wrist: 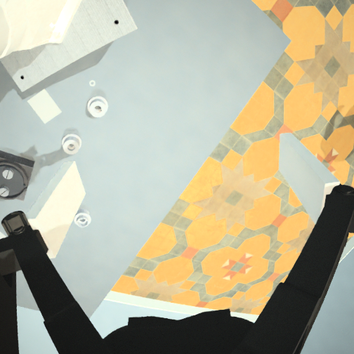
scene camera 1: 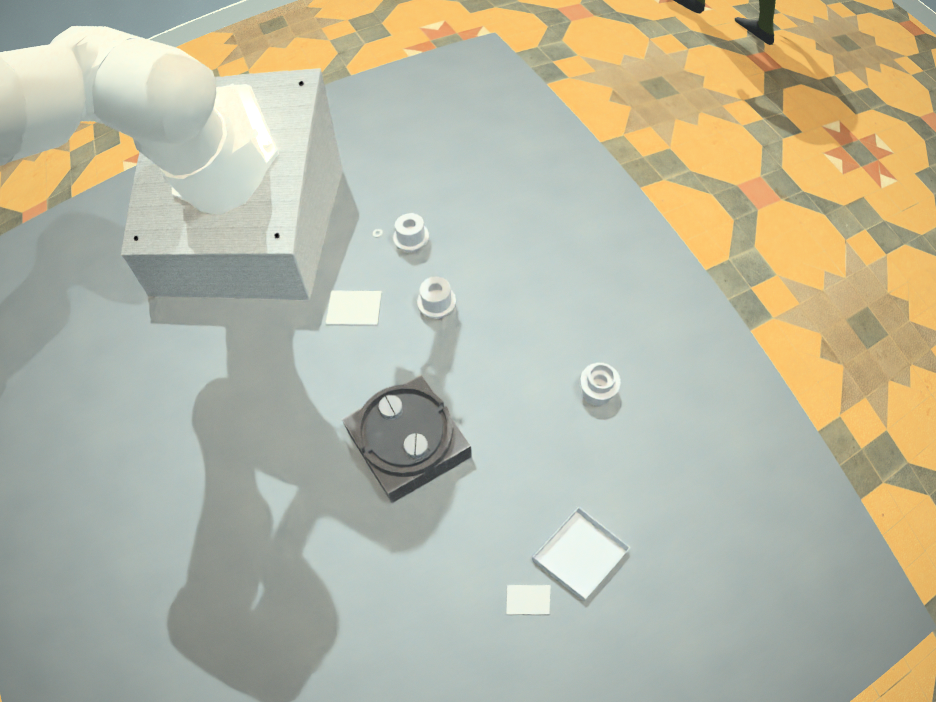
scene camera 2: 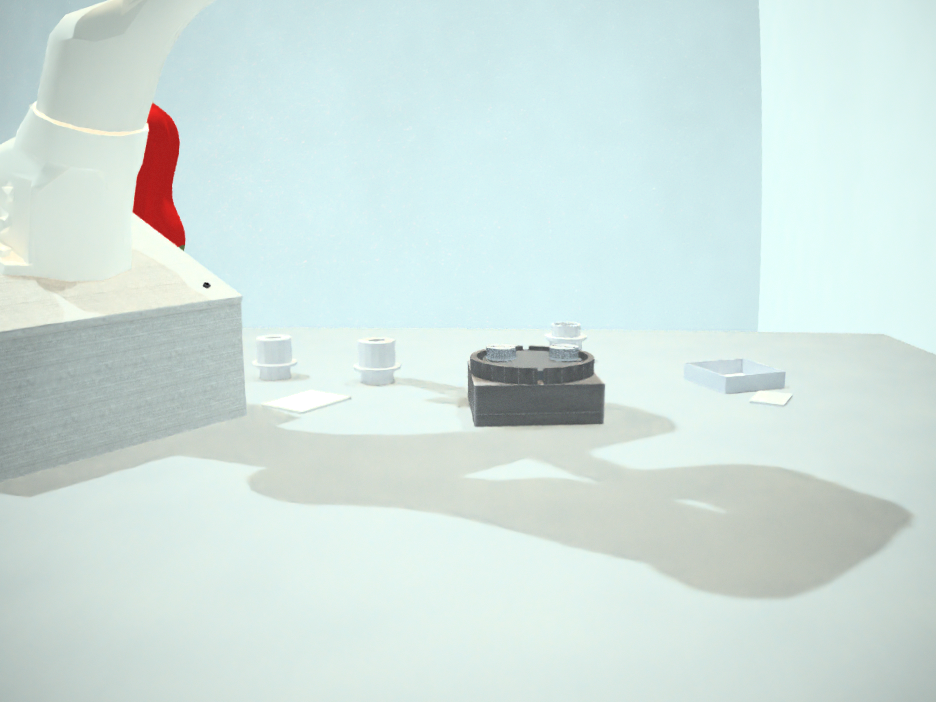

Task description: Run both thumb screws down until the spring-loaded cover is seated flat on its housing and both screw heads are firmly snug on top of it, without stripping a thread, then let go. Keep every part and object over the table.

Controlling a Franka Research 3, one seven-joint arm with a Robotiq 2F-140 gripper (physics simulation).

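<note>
The dark square housing (scene camera 1: pixel 392 485) (scene camera 2: pixel 538 406) (wrist: pixel 26 162) stands on the table with the round dark cover (scene camera 1: pixel 402 424) (scene camera 2: pixel 533 369) on top. One slotted silver screw head (scene camera 1: pixel 390 405) (scene camera 2: pixel 500 352) and another screw head (scene camera 1: pixel 415 444) (scene camera 2: pixel 564 352) show on the cover, their tops slightly above its rim in scene camera 2. Whether a gap remains under the cover or heads is too small to tell. My gripper (wrist: pixel 177 164) is wide open and empty, high up and away from the housing, which lies at the left edge of the wrist view. It does not show in the scene views.
White flanged parts (scene camera 1: pixel 410 230) (scene camera 1: pixel 436 296) (scene camera 1: pixel 600 381) stand around the housing. A small ring (scene camera 1: pixel 374 232), a pale card (scene camera 1: pixel 353 307) and the arm's base block (scene camera 1: pixel 226 275) are behind it. A shallow tray (scene camera 1: pixel 559 580) (scene camera 2: pixel 706 377) and another card (scene camera 1: pixel 528 599) lie to the right.
</note>
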